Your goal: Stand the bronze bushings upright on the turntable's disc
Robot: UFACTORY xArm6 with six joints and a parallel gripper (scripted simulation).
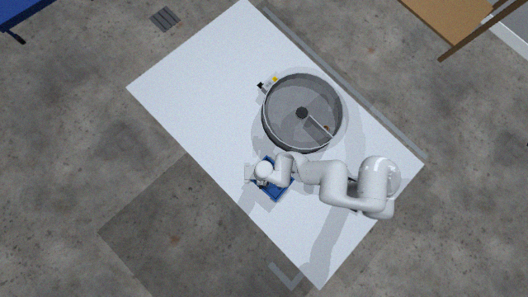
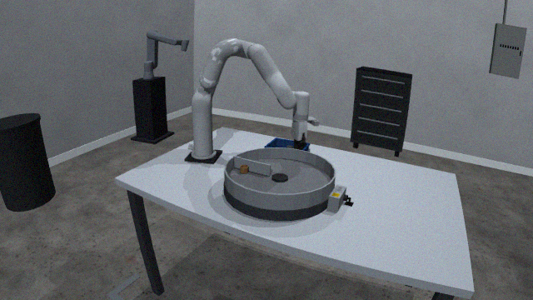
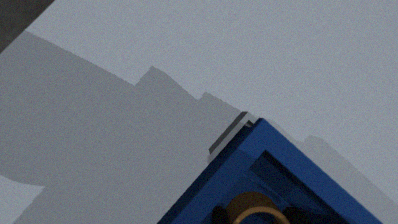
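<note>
The blue crate lies 50 mm behind my hand, 20 mm to the right of it and 10 mm below it. Also, from my hand: turntable disc: 400 mm to the right, 20 mm ahead, 20 mm above.
</note>
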